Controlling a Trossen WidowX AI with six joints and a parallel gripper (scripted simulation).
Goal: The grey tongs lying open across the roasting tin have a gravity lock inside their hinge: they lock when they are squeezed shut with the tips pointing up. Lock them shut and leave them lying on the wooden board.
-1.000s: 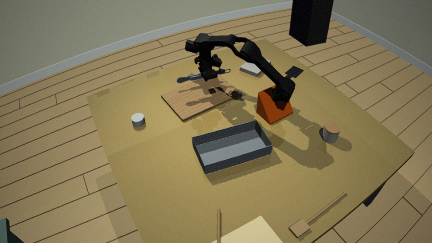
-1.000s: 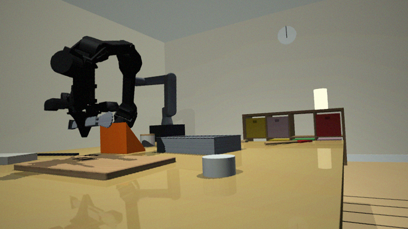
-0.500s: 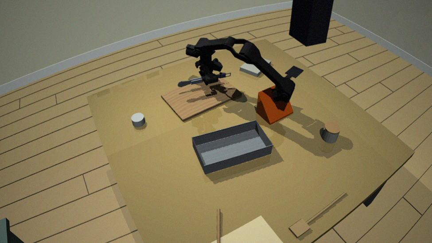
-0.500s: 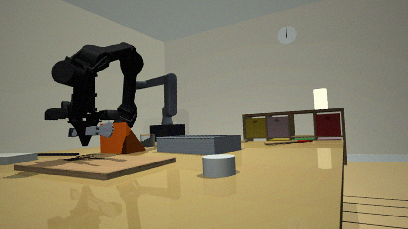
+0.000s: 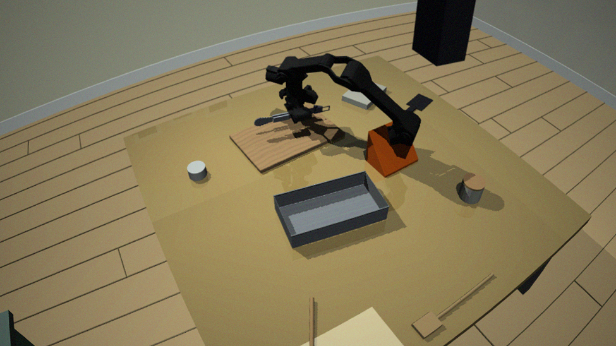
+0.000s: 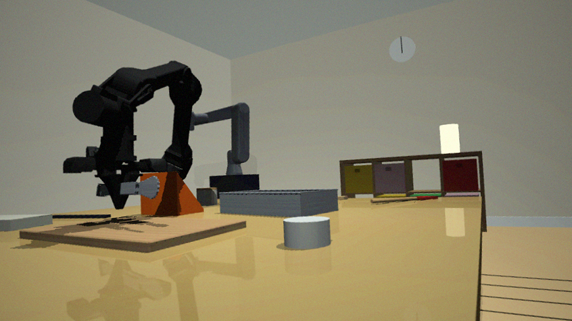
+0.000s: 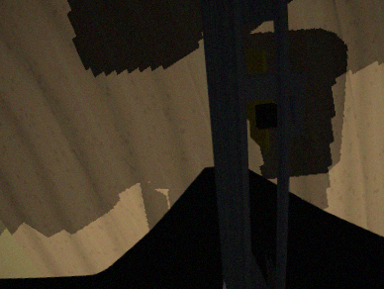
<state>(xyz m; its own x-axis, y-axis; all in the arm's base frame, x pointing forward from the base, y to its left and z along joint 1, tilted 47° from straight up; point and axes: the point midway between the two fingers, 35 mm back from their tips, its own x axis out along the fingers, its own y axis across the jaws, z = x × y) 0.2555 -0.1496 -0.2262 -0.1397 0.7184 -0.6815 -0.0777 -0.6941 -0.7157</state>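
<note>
My gripper tip is 40 mm short of the wooden board, 40 mm above it and 10 mm to the right of it. The rest, counted from my gripper tip: flat block (370 mm behind, 110 mm to the right, 30 mm below); then brown-topped cylinder (560 mm to the left, 380 mm behind, 10 mm below); then grey roasting tin (420 mm to the left, 70 mm ahead, 20 mm below).
</note>
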